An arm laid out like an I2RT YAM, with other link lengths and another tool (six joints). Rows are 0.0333 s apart.
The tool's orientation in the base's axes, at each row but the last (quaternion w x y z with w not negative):
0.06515 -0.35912 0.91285 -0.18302
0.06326 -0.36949 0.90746 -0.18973
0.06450 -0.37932 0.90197 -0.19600
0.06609 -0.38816 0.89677 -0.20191
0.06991 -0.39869 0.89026 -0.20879
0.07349 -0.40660 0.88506 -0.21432
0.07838 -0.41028 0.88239 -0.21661
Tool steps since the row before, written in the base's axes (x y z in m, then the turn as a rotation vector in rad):
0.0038 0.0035 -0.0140 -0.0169 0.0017 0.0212
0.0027 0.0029 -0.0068 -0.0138 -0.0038 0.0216
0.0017 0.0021 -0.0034 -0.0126 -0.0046 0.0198
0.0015 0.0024 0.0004 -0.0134 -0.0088 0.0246
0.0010 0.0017 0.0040 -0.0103 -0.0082 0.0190
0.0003 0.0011 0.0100 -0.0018 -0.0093 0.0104
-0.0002 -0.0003 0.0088 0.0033 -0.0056 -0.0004
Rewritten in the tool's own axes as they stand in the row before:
-0.0053 0.0053 0.0129 0.0115 0.0037 -0.0243
-0.0041 0.0028 0.0061 0.0131 -0.0020 -0.0223
-0.0028 0.0016 0.0029 0.0128 -0.0026 -0.0201
-0.0028 0.0003 -0.0007 0.0165 -0.0066 -0.0233
-0.0018 -0.0014 -0.0039 0.0138 -0.0060 -0.0176
-0.0006 -0.0040 -0.0092 0.0086 -0.0087 -0.0069
0.0007 -0.0040 -0.0078 0.0021 -0.0053 0.0032

